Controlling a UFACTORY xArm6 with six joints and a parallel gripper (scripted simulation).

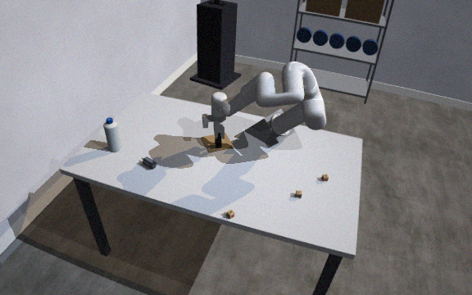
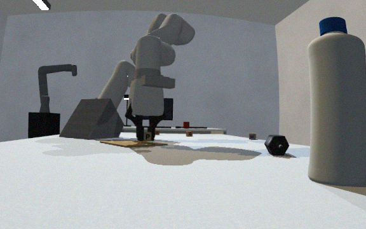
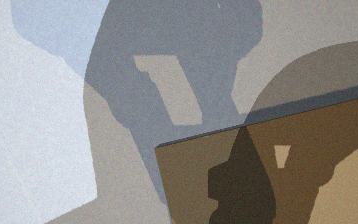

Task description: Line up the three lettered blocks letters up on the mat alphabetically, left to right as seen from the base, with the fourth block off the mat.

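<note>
Now: the tan mat 3 cm below my hand, 3 cm behind it and 2 cm to the right of it. Also, from my hand: white bottle (45 cm to the right, 31 cm ahead, 6 cm above); black hexagonal object (32 cm ahead, 21 cm to the right, 1 cm below).
</note>
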